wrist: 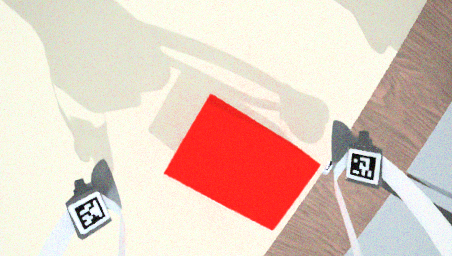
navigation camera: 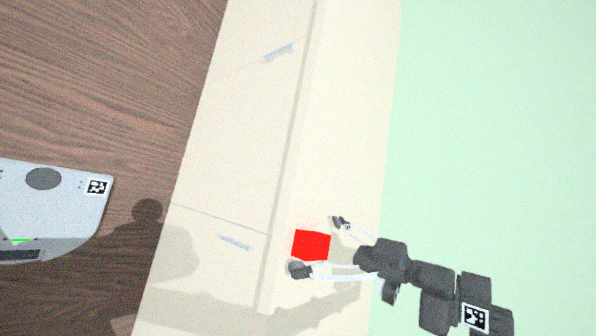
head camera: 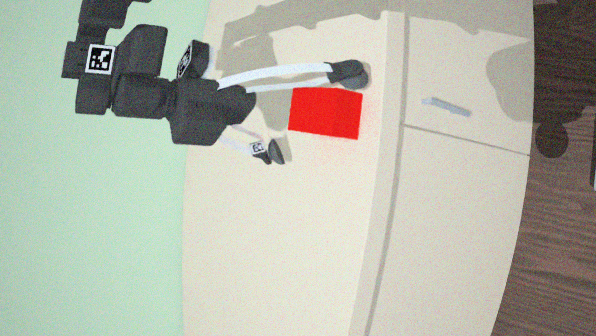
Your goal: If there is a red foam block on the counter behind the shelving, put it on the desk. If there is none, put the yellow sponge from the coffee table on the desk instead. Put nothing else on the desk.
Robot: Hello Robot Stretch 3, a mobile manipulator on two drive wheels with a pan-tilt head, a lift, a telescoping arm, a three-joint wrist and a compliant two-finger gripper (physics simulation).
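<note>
A red foam block [head camera: 325,112] [navigation camera: 310,245] [wrist: 242,162] lies on the cream counter [head camera: 280,240] [navigation camera: 345,125] [wrist: 140,225], close to its front edge. My gripper [head camera: 312,113] [navigation camera: 320,245] [wrist: 223,158] is open, with its fingers spread wide. In the wrist view the block shows in the space between the two fingertips, with a gap on each side. In the head view one fingertip is beside the block's upper right corner and the other is off its lower left corner. The fingers do not grip it. The yellow sponge, the coffee table and the desk do not show.
Below the counter's edge are cabinet fronts with a handle [head camera: 446,107] [navigation camera: 236,243] and another handle [navigation camera: 279,51]. My base [navigation camera: 70,210] stands on the wooden floor [head camera: 560,225] [navigation camera: 100,75] in front of them. A pale green surface [head camera: 100,225] [navigation camera: 490,125] borders the counter's back side.
</note>
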